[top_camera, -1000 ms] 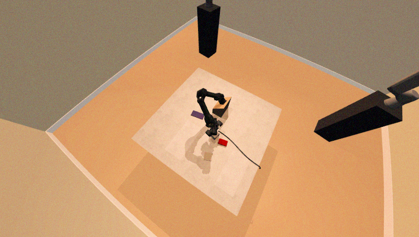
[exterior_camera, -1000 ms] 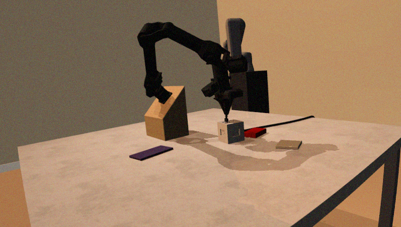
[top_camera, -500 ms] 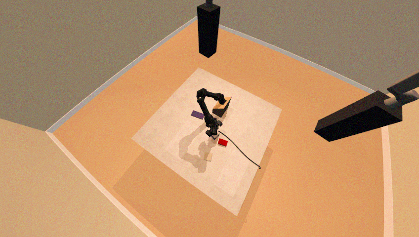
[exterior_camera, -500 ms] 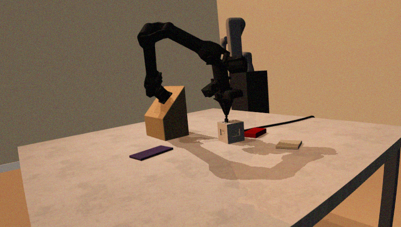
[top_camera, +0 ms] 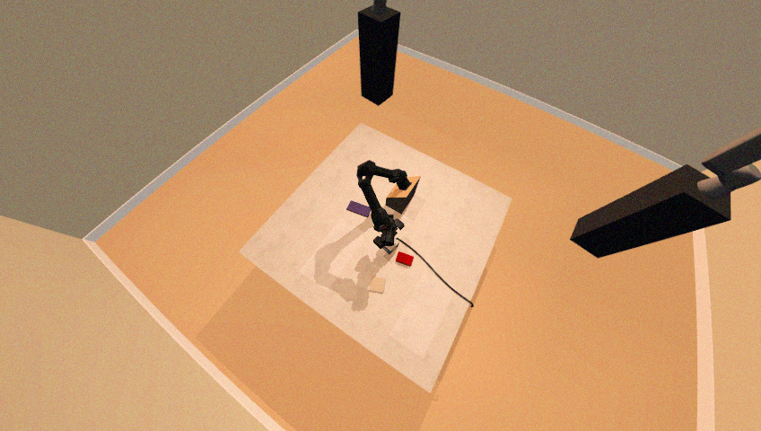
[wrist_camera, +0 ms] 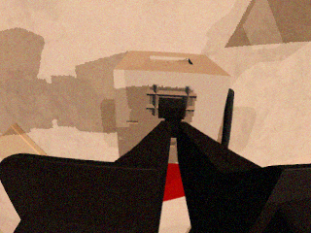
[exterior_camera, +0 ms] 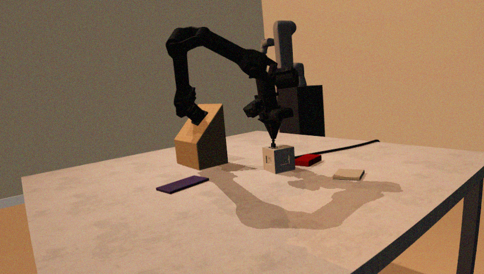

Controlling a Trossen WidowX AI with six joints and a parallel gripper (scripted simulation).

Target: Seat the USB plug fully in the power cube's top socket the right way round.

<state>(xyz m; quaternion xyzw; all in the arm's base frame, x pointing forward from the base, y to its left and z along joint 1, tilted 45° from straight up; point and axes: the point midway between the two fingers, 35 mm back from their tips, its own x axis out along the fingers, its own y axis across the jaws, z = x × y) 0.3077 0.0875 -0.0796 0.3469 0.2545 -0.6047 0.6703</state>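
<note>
Right now my gripper tip is 2 cm above the dark USB plug. From my gripper tip the other things lie so: red block: 13 cm to the left, 9 cm below, 1 cm ahead; USB socket: 4 cm below; beige tile: 22 cm ahead, 11 cm to the left, 10 cm below.
</note>
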